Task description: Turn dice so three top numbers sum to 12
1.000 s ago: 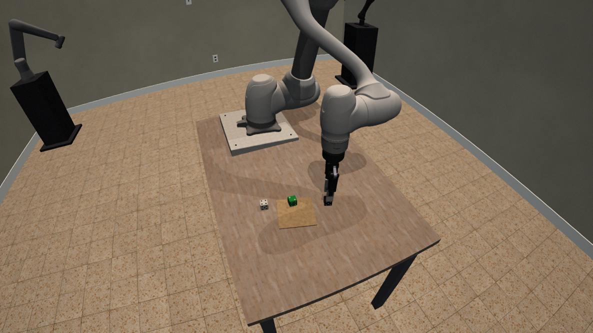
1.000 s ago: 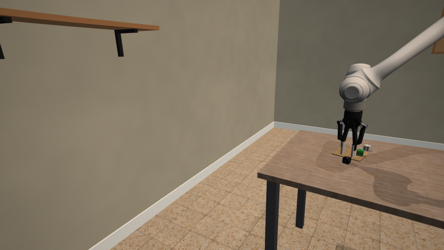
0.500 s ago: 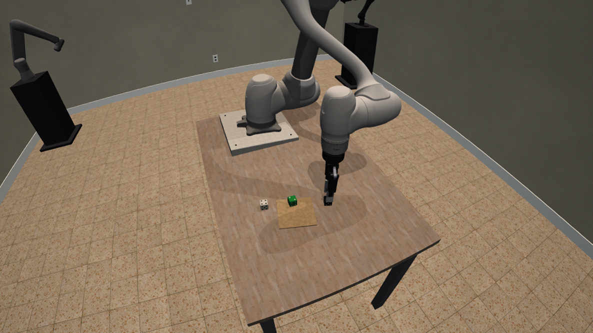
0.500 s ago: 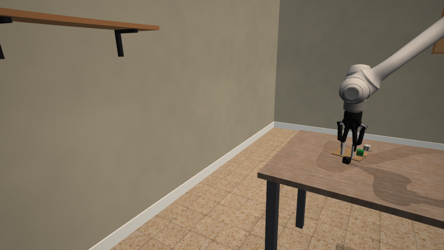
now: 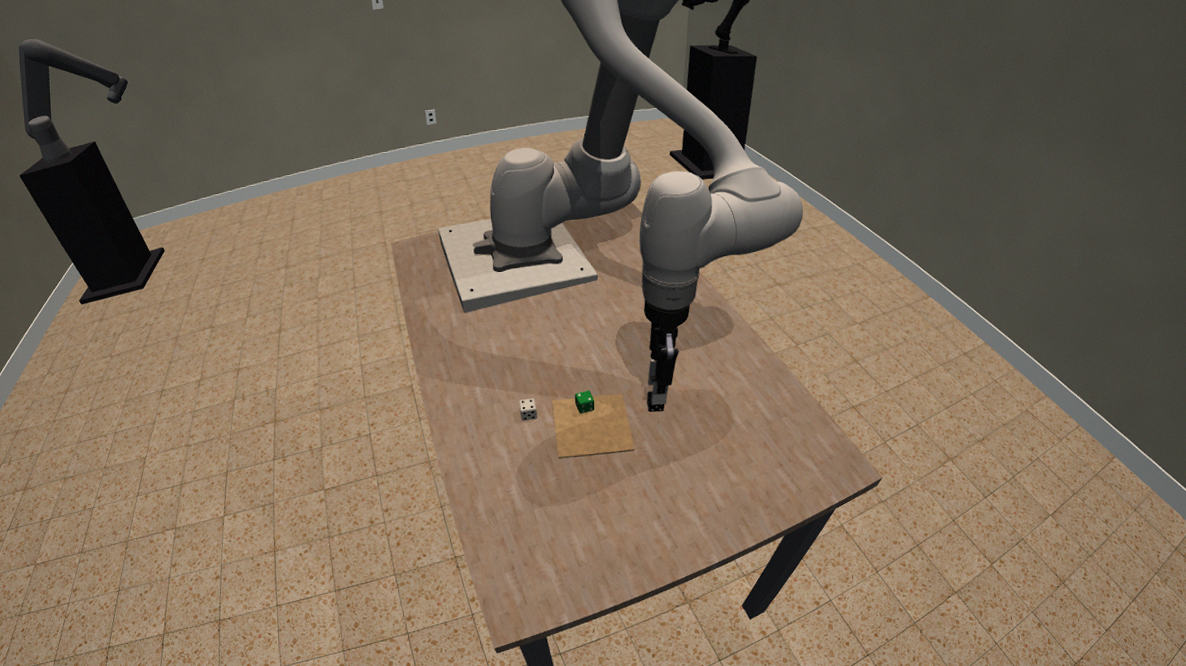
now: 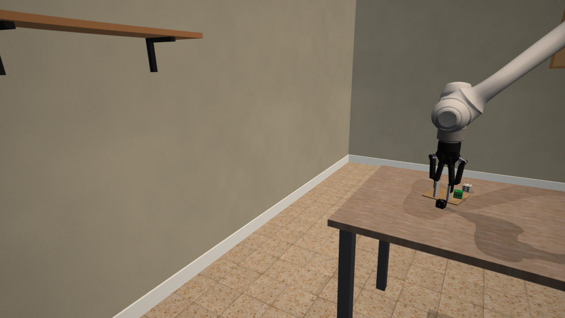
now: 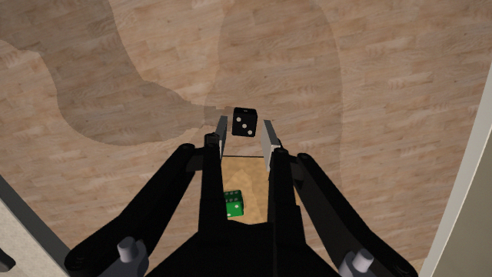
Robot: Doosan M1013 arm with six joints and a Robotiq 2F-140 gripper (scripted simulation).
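My gripper is now 60 mm above the black die. From my hand the other things lie so: white die (240 mm to the right, 60 mm below, 60 mm behind); then green die (130 mm to the right, 50 mm below, 40 mm behind); then tan mat (130 mm to the right, 70 mm below, 10 mm ahead).
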